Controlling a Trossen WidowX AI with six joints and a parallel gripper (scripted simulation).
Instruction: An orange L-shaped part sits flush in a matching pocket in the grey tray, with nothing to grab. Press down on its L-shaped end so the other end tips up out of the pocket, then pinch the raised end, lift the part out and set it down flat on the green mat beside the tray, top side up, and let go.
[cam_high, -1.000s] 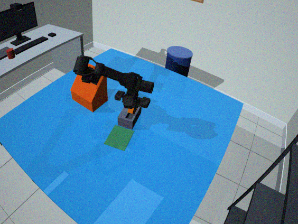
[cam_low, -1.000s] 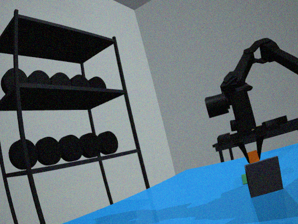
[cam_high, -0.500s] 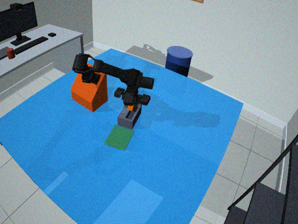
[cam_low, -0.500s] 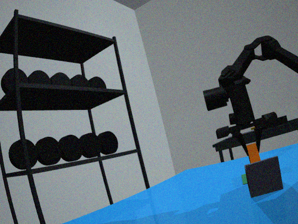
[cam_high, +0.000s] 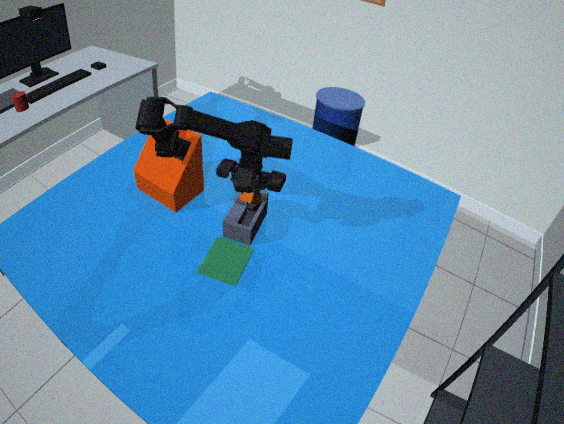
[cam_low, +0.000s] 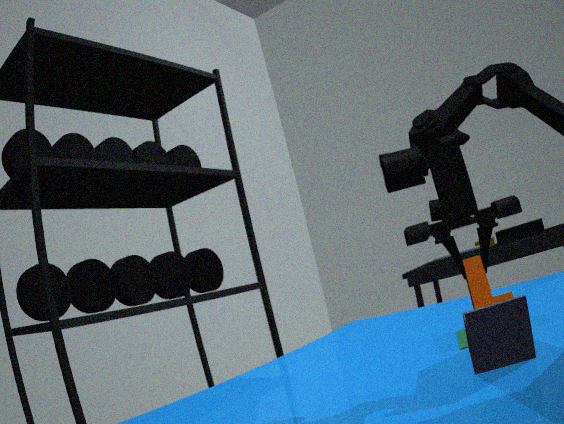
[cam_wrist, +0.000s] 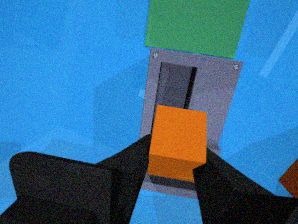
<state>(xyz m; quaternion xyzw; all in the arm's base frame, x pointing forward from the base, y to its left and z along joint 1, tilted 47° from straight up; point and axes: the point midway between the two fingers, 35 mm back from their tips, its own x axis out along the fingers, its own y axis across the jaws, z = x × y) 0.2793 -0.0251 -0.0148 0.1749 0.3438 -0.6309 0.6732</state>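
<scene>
Now: the green mat 20 mm ahead of my gripper tip, 140 mm to the right of it and 140 mm below it. Round my gripper tip: orange L-shaped part 20 mm behind, 30 mm to the left, 30 mm below.
</scene>
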